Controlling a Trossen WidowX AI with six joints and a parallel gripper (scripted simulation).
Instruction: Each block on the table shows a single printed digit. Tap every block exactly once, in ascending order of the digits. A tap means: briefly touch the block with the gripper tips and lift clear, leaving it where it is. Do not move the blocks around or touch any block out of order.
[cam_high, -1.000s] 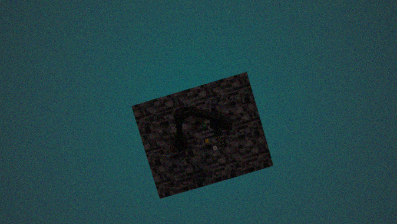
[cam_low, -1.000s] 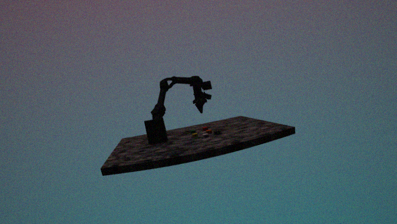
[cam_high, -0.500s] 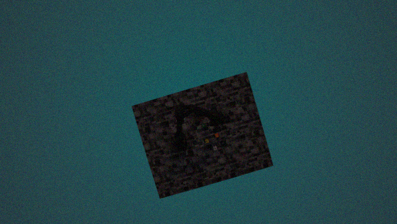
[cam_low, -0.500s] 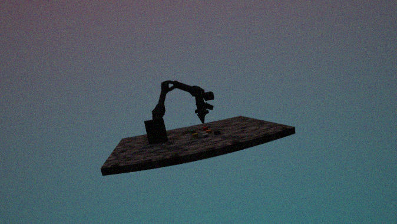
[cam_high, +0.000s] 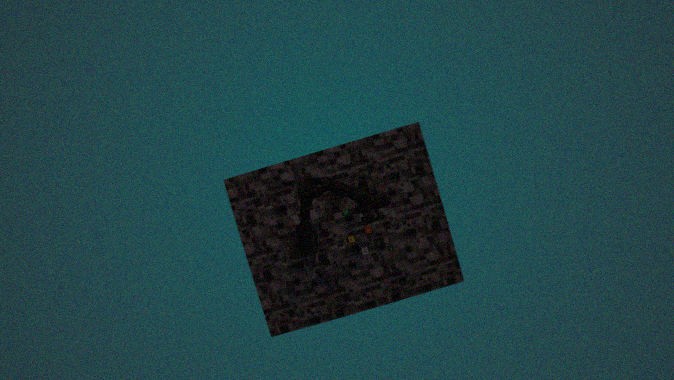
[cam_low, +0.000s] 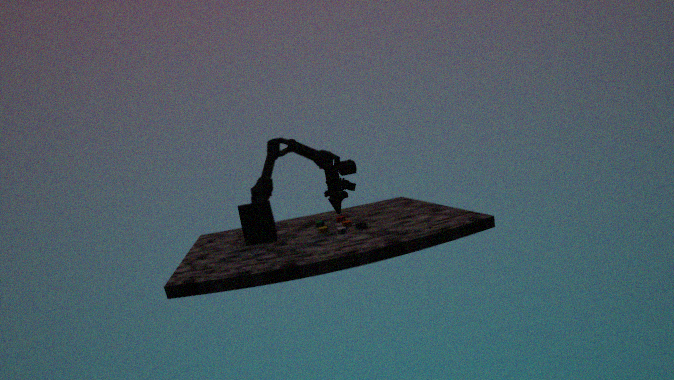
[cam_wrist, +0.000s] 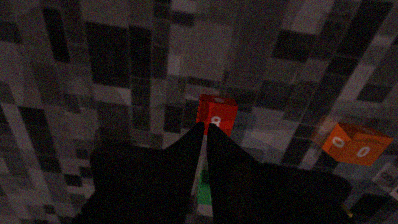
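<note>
The red block is 2 cm below my gripper tip and 1 cm to the right of it. From my gripper tip the other things lie so: yellow block: 17 cm to the right, 10 cm behind, 2 cm below; green block: 9 cm behind, 3 cm to the right, 2 cm below; orange block: 15 cm to the right, 2 cm below.
</note>
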